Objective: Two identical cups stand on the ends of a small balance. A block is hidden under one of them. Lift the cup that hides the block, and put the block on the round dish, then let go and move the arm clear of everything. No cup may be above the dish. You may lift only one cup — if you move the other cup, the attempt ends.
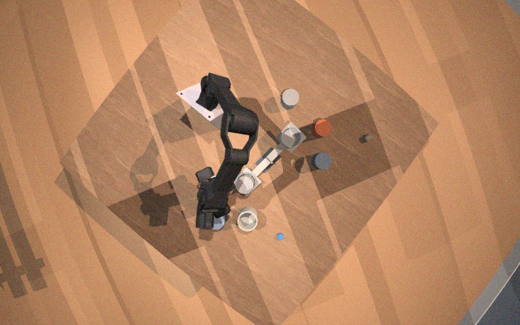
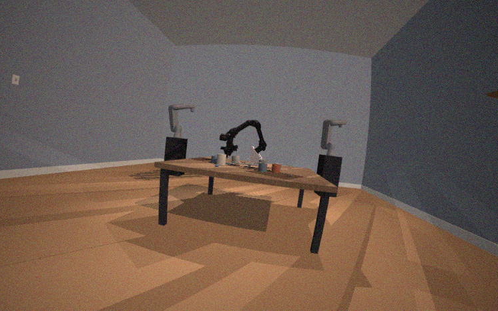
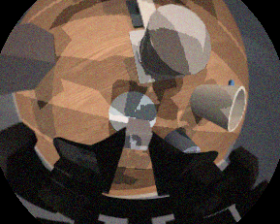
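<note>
Right now my gripper tip is 5 cm above the round dish, 1 cm to the right of it and 1 cm past it. Also, from my gripper tip: small pale block (right at my gripper tip); beige cup (17 cm ahead, 4 cm to the right, 2 cm below); small blue piece (34 cm ahead, 5 cm below, 4 cm to the right).
</note>
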